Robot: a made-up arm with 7 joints.
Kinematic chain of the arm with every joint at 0, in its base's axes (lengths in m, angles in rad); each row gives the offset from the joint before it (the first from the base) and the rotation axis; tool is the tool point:
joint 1: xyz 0 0 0.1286 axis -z
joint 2: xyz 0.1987 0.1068 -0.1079 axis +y
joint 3: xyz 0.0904 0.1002 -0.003 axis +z
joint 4: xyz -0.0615 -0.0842 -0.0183 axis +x
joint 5: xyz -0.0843 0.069 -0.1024 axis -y
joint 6: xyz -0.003 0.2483 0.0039 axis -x
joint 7: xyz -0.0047 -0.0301 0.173 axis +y
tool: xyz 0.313 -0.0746 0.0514
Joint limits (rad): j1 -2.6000..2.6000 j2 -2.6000..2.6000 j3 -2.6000..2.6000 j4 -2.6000..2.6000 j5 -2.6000..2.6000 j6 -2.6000..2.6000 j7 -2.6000..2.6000
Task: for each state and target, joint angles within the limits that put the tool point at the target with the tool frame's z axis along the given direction. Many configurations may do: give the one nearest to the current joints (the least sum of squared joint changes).
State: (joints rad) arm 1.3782 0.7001 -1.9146 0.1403 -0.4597 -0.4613 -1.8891
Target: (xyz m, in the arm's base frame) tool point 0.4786 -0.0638 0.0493 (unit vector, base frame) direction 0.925 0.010 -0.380
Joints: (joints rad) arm 0.7105 1.0883 -2.1378 -0.4438 -0.5396 -0.6526 -1.5991
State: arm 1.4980 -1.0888 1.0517 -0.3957 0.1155 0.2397 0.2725
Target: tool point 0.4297 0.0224 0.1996 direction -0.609 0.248 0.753
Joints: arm 0.8920 -0.9438 0.7162 0.0621 0.0123 -0.3701 0.0078
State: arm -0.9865 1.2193 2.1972 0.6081 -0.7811 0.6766 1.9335
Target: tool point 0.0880 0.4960 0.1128 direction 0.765 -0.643 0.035
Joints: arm -1.4497 0.5093 1.8778 1.0101 -1.3736 -0.2330 2.5023
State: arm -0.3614 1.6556 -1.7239 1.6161 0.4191 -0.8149 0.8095
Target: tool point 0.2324 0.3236 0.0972 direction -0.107 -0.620 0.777
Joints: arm -0.6457 1.4654 -1.6600 2.0289 0.2379 0.0124 0.7641
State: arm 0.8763 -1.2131 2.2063 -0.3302 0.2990 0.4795 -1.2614
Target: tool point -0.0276 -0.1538 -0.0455 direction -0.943 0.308 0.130
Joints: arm 1.2827 -1.7951 2.6000 -0.6314 0.4104 0.1600 -0.2860
